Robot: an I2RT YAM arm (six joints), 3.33 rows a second.
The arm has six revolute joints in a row. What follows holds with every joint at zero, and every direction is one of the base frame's. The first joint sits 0.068 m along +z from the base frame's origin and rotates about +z. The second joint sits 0.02 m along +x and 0.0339 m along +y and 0.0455 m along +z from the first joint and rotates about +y. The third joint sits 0.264 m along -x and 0.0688 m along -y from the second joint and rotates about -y. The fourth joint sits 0.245 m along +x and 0.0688 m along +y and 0.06 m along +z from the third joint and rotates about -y. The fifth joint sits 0.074 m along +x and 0.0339 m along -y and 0.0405 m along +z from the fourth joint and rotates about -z. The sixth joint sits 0.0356 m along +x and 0.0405 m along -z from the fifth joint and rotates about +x. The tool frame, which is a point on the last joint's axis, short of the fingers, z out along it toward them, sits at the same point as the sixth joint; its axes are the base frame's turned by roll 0, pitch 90 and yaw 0 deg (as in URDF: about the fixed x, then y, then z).
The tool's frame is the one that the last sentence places.
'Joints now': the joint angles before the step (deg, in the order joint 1, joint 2, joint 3, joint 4, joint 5, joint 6). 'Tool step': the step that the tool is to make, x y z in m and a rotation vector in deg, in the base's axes. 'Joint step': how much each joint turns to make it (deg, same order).
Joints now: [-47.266, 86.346, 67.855, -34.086, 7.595, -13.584]
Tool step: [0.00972, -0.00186, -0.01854, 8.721, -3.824, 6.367]
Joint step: [-0.152, 3.344, 0.001, -0.482, -10.884, -0.239]
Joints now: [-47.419, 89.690, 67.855, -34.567, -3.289, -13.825]
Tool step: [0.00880, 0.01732, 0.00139, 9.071, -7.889, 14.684]
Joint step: [1.378, -0.415, 0.001, -2.645, -17.244, -4.894]
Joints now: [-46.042, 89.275, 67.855, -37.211, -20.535, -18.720]
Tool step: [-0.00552, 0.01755, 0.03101, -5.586, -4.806, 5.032]
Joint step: [1.356, -5.945, -0.001, 0.110, -1.661, -3.563]
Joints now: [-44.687, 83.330, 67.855, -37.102, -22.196, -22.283]
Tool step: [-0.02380, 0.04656, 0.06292, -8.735, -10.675, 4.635]
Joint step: [3.454, -13.640, -0.023, 0.043, -1.464, -0.262]
